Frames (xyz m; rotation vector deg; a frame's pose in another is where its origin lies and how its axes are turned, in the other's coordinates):
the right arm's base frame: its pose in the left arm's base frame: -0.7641 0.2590 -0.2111 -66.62 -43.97 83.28
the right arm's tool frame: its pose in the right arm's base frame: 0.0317 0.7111 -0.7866 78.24 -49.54 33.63
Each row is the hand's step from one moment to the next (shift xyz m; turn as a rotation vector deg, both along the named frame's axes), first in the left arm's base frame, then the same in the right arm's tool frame.
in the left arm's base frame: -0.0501 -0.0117 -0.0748 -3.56 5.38 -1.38
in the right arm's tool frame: 0.0100 0.0214 -0.0877 5.85 -1.98 -2.31
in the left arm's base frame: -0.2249 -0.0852 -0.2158 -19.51 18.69 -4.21
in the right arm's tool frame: 0.0491 0.1504 -0.2818 25.41 -2.16 -9.87
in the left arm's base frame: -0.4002 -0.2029 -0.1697 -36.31 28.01 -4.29
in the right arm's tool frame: 0.0995 0.3596 -0.3015 43.41 1.80 -15.28
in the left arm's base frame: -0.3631 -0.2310 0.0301 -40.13 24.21 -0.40
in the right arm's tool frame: 0.0989 0.4073 -0.1020 44.30 7.99 -13.04
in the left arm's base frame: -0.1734 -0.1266 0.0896 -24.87 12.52 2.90
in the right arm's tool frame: 0.0527 0.2256 0.0215 26.45 7.56 -5.20
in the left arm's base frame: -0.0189 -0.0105 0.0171 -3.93 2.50 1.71
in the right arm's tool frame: 0.0096 0.0241 0.0094 4.82 1.14 0.37
